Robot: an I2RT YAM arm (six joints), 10 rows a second.
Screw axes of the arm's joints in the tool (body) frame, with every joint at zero. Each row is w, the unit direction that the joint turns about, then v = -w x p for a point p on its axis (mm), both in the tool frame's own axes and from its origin. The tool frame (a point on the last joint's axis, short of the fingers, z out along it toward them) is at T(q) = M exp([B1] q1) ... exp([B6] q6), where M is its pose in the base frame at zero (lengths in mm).
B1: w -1 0 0 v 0.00 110.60 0.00
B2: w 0 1 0 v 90.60 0.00 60.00
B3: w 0 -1 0 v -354.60 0.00 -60.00
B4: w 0 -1 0 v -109.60 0.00 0.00
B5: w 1 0 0 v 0.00 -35.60 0.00
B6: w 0 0 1 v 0.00 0.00 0.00
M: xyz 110.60 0.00 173.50 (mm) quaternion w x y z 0.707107 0 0.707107 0
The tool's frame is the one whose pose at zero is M.
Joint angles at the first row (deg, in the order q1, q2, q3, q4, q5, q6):
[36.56 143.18 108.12 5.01 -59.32 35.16]
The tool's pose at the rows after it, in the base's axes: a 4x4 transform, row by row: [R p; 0 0 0 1], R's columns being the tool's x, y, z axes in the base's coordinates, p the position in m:
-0.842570, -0.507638, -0.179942, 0.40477; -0.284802, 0.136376, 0.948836, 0.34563; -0.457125, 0.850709, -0.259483, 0.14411; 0, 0, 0, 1
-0.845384, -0.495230, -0.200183, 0.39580; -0.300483, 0.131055, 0.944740, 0.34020; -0.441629, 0.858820, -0.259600, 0.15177; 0, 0, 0, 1
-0.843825, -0.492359, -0.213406, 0.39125; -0.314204, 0.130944, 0.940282, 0.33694; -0.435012, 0.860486, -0.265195, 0.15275; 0, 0, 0, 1
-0.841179, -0.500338, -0.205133, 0.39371; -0.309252, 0.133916, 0.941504, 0.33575; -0.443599, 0.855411, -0.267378, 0.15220; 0, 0, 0, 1
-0.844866, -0.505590, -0.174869, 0.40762; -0.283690, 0.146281, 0.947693, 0.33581; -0.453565, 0.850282, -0.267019, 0.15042; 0, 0, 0, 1
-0.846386, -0.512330, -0.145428, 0.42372; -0.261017, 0.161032, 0.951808, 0.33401; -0.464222, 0.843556, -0.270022, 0.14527; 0, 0, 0, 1
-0.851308, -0.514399, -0.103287, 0.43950; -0.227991, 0.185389, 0.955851, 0.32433; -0.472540, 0.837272, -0.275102, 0.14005; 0, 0, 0, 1
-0.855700, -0.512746, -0.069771, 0.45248; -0.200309, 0.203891, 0.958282, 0.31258; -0.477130, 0.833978, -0.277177, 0.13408; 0, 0, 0, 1
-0.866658, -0.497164, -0.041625, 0.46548; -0.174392, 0.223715, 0.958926, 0.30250; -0.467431, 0.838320, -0.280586, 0.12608; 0, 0, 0, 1
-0.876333, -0.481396, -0.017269, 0.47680; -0.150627, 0.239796, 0.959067, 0.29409; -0.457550, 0.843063, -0.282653, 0.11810; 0, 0, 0, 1
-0.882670, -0.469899, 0.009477, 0.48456; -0.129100, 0.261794, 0.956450, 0.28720; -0.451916, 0.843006, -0.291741, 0.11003; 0, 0, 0, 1
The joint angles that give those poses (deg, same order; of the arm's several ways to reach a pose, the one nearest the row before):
[37.18 138.96 103.02 4.84 -59.85 34.19]
[37.27 136.15 100.02 3.96 -60.82 34.01]
[37.27 135.00 98.62 2.81 -61.35 32.96]
[37.00 135.26 98.96 2.73 -61.09 32.43]
[36.13 137.62 102.56 2.46 -60.29 32.87]
[34.98 140.61 106.78 1.50 -59.68 32.52]
[33.23 142.55 109.15 1.23 -58.89 32.26]
[31.47 143.96 110.38 1.41 -58.62 31.99]
[29.89 145.98 112.41 1.14 -58.45 32.43]
[28.57 148.00 114.43 1.06 -58.27 33.05]
[27.60 149.50 115.58 1.05 -57.48 33.22]

